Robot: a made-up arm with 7 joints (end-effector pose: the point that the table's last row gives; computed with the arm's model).
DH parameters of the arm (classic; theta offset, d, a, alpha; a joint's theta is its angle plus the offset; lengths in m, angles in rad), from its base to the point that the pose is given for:
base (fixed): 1.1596 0 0.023 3.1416
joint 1: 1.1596 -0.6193 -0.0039 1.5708
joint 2: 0 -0.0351 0.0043 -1.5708
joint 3: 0 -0.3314 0.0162 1.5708
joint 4: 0 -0.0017 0.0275 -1.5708
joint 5: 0 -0.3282 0.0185 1.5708
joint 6: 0 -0.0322 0.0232 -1.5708
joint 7: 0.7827 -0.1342 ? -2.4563
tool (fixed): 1.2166 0.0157 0 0
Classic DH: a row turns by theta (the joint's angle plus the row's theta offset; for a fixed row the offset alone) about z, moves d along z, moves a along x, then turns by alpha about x.
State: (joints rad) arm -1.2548 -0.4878 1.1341 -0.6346 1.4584 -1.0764 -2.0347
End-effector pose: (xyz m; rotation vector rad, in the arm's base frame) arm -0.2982 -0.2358 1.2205 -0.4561 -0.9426 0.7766
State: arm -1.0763 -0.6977 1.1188 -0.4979 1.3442 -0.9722 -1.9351
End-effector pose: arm -0.3715 -0.3224 1.1650 -0.3091 -1.0944 0.6315
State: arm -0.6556 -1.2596 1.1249 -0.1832 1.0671 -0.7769 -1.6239
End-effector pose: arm -0.6205 -0.4009 0.8611 -0.0449 -1.6077 0.1536
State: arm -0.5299 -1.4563 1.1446 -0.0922 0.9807 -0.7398 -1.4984
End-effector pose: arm -0.6841 -0.3747 0.7187 0.0152 -1.8036 -0.0326
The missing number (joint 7, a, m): 0.031
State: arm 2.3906 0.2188 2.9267 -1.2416 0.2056 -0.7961 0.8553
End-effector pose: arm -0.2734 -0.3795 0.9365 1.8074 -2.2455 -0.2009
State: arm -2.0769 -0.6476 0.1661 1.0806 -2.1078 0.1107 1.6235
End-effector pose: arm 0.0376 0.1054 1.3054 0.6680 0.6618 2.6304
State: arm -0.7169 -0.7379 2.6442 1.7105 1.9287 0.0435 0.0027
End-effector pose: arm -0.2489 -0.5159 0.5534 0.4772 2.0056 -1.5104
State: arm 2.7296 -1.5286 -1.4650 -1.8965 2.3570 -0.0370 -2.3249
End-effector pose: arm -0.0165 0.5212 0.6190 -1.2378 -0.5811 1.3389
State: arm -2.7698 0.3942 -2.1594 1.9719 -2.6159 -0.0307 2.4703
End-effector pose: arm 0.0738 -0.3491 0.8266 1.5657 0.2945 -0.8363
